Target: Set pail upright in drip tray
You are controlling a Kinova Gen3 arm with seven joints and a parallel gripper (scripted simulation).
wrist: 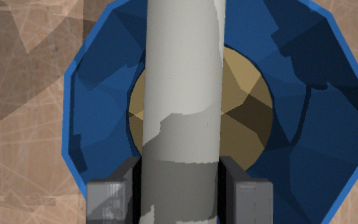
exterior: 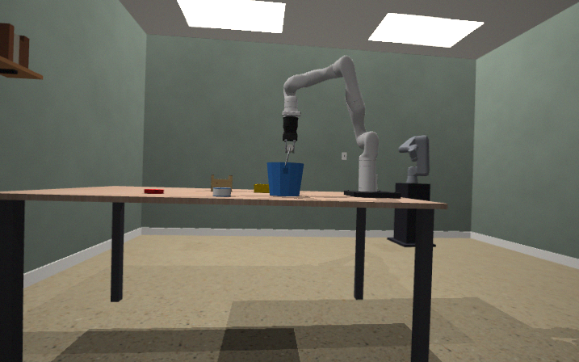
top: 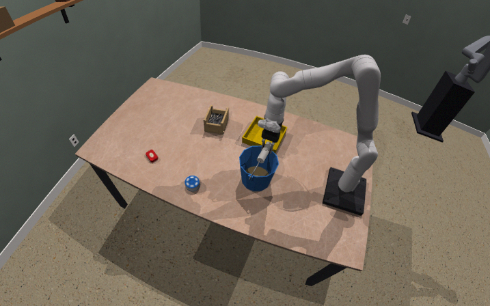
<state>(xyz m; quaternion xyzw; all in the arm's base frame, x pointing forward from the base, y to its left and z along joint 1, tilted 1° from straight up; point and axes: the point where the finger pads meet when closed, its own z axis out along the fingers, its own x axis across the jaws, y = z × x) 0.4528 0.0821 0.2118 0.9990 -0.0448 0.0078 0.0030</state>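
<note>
The blue pail lies 100 mm below my hand, 20 mm to the left of it and 20 mm ahead of it. From my hand the other things lie so: white round tin 310 mm ahead, 210 mm below, 170 mm to the left; then red flat item 610 mm ahead, 220 mm below, 80 mm to the left; then yellow drip tray 280 mm to the right, 220 mm below, 60 mm ahead.
</note>
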